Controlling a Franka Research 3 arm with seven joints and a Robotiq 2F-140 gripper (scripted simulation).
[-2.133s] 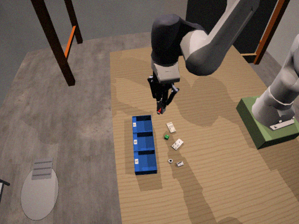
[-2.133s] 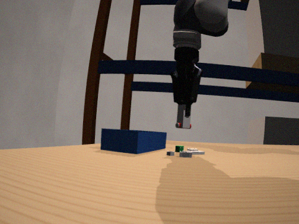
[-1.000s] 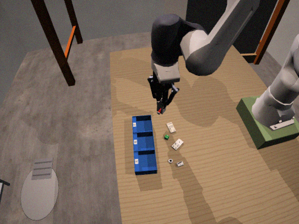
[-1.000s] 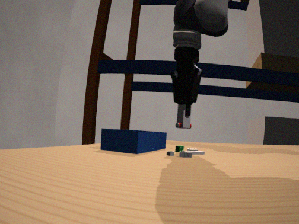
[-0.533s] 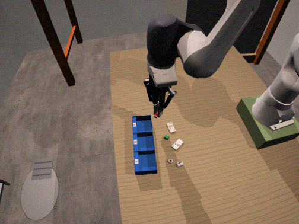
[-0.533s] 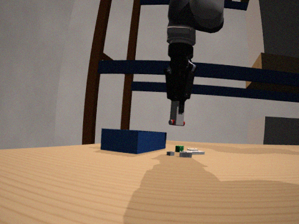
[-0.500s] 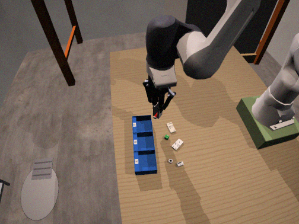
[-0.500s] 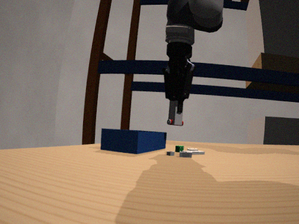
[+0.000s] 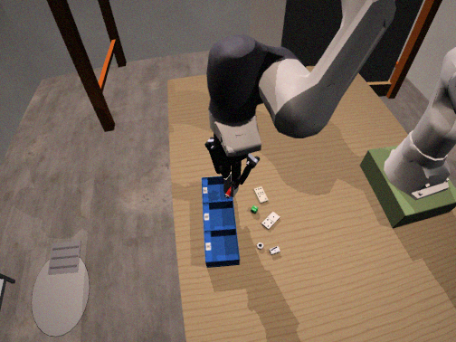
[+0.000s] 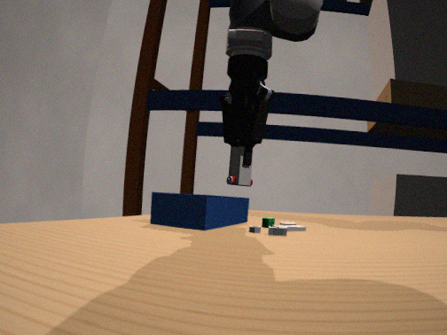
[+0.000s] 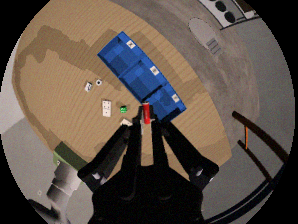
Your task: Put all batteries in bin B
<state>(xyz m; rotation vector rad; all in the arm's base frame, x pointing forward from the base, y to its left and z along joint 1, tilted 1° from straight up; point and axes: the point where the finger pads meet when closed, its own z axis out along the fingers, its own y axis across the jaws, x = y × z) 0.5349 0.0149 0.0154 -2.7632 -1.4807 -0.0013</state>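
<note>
My hand is 4 cm short of the blue bin, 6 cm to the right of it and 8 cm above it. Round my hand: grey ring 7 cm behind, 13 cm to the left, 10 cm below; then red battery 3 cm below; then green cube 6 cm behind, 3 cm to the left, 9 cm below.
</note>
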